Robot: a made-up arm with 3 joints. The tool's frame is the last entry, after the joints. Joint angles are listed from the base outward.
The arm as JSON. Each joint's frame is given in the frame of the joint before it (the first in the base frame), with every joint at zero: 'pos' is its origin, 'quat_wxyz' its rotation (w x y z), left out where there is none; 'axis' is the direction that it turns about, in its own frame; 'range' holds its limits. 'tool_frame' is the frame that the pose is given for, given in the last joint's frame.
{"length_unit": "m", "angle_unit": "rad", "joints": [
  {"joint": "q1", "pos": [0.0, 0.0, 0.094], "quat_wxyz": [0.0, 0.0, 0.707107, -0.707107], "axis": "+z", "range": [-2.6, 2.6]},
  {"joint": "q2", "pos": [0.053, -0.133, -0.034], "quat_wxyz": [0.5, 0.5, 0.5, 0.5], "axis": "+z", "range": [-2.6, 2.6]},
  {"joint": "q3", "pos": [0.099, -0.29, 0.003], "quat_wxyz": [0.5, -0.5, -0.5, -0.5], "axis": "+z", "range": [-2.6, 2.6]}
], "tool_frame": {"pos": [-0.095, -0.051, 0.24], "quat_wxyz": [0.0, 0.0, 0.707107, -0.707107]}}
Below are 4 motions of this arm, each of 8 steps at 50 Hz.
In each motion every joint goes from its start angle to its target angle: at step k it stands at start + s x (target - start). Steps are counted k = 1, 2, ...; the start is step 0. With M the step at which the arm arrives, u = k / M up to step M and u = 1 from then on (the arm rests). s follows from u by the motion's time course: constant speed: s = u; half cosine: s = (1 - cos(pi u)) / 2; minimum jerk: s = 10 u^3 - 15 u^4 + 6 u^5.
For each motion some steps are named. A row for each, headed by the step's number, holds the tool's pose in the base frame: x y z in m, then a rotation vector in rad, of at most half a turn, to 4 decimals.
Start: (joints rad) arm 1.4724 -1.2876 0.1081
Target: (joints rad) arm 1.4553 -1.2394 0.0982
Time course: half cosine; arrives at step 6
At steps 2, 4, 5, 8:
2: -0.1654 0.0852 0.1443 1.0868 -1.3370 0.8811
4: -0.1636 0.0865 0.1459 1.0667 -1.3347 0.8616
5: -0.1629 0.0869 0.1464 1.0593 -1.3338 0.8545
8: -0.1626 0.0871 0.1466 1.0566 -1.3335 0.8519

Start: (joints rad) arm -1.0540 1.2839 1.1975
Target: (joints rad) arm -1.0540 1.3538 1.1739
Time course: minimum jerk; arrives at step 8
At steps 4, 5, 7, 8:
4: 0.0419 0.0544 0.1956 -0.5751 -0.1120 1.1878
5: 0.0419 0.0537 0.1949 -0.5851 -0.1070 1.2003
7: 0.0420 0.0529 0.1942 -0.5968 -0.1013 1.2147
8: 0.0420 0.0529 0.1941 -0.5975 -0.1010 1.2156

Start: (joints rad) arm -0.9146 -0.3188 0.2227
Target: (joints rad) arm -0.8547 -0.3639 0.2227
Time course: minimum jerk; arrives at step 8
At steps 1, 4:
1: 0.1120 0.0904 0.1483 0.2747 0.6850 -0.1754
4: 0.1113 0.0906 0.1523 0.2957 0.6554 -0.1828

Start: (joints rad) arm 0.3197 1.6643 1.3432
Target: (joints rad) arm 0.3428 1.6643 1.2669
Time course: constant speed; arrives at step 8
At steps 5, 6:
5: -0.1020 0.0356 0.1461 -1.6124 -1.2048 0.8408
6: -0.1012 0.0358 0.1461 -1.6164 -1.2002 0.8302

